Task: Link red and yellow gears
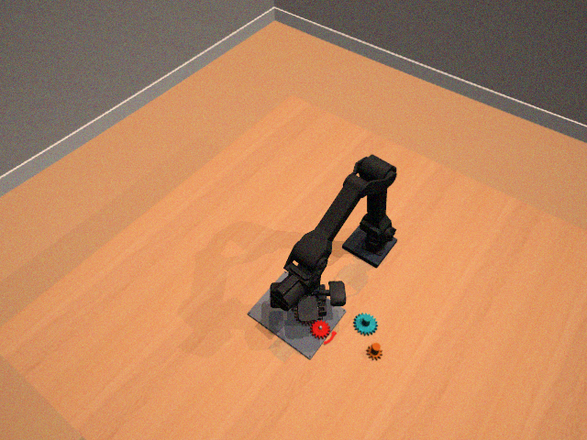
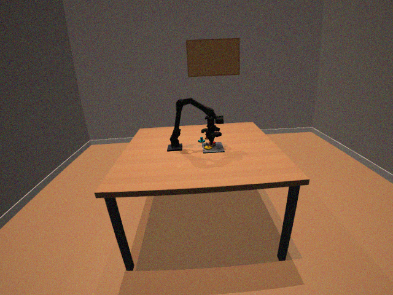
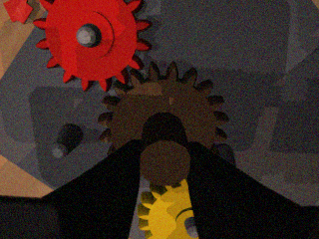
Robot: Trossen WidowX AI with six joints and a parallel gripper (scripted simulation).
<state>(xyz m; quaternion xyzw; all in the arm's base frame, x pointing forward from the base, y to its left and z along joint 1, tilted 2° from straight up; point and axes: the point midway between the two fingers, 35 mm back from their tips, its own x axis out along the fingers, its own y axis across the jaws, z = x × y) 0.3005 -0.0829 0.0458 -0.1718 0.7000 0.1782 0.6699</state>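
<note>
Now: gripper tip 10 mm above the brown gear. Round my gripper tip: red arrow 80 mm to the left, 30 mm below, 30 mm ahead; then red gear 50 mm to the left, 20 mm below, 20 mm ahead; then yellow gear 50 mm to the right, 40 mm behind, 20 mm below.
</note>
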